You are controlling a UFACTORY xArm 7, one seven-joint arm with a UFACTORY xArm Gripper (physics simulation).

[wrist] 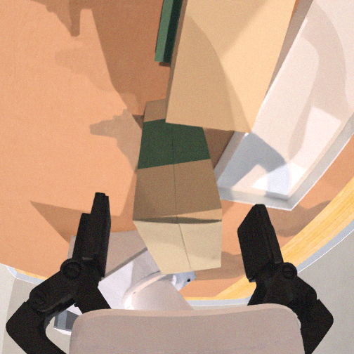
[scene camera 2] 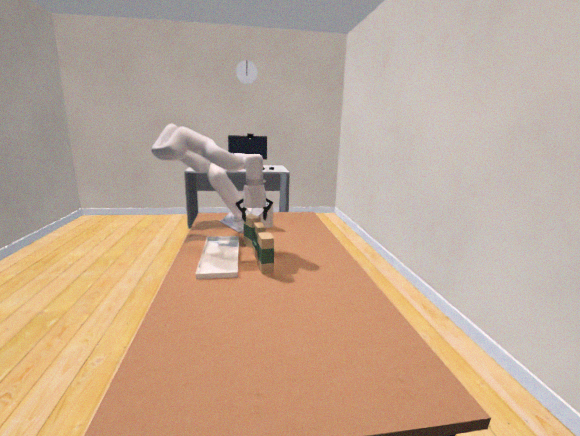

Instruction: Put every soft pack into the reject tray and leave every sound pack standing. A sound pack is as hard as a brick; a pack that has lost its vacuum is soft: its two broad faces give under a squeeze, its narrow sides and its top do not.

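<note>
Green-banded tan packs stand upright in a row. The far pack has its tan top toward the wrist camera. My gripper is open and empty, with one finger out to each side of this pack's upper part and a gap on both sides. The middle pack shows a broad tan top in the wrist view. The near pack stands closest to the scene camera; a green strip beyond the middle pack in the wrist view may be part of it. The white reject tray lies beside the row; no pack shows in it.
The brown table reaches toward the scene camera. The robot's base plate is behind the far pack. A grey desk with a black monitor stands beyond the table. The tray is close to the row on the scene view's left.
</note>
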